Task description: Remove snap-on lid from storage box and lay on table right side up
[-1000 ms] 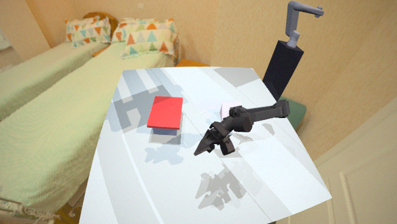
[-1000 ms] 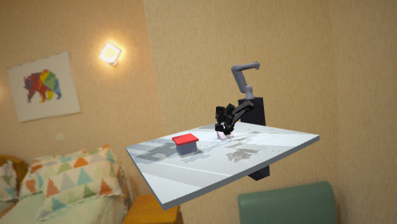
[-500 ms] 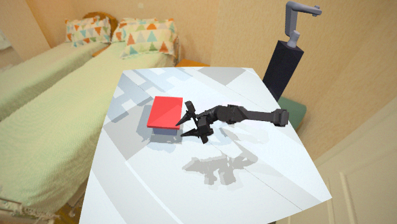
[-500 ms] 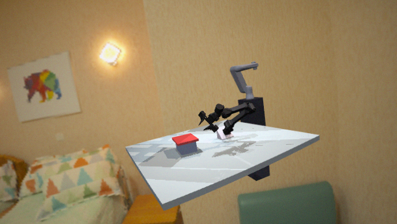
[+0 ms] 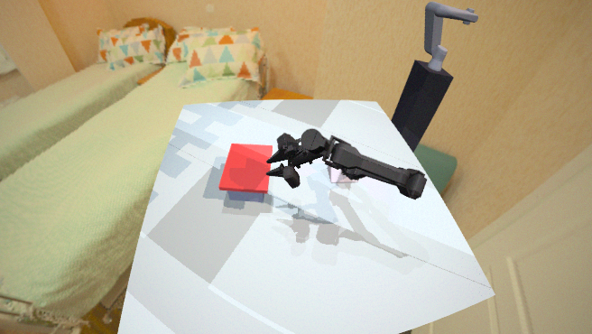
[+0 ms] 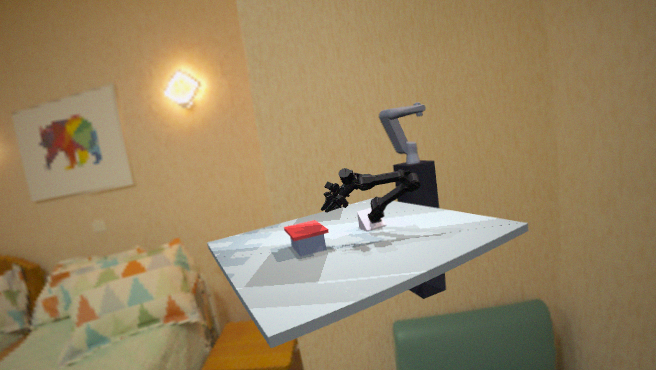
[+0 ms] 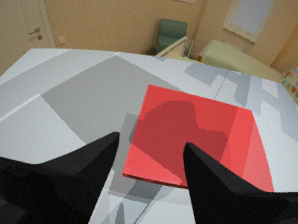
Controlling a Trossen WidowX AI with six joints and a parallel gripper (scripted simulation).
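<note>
Now: gripper tip 10 cm to the left of the red lid, 9 cm above it and 8 cm short of it. From my gripper tip the other things lie so: storage box (14 cm below, 10 cm to the right, 8 cm ahead).
</note>
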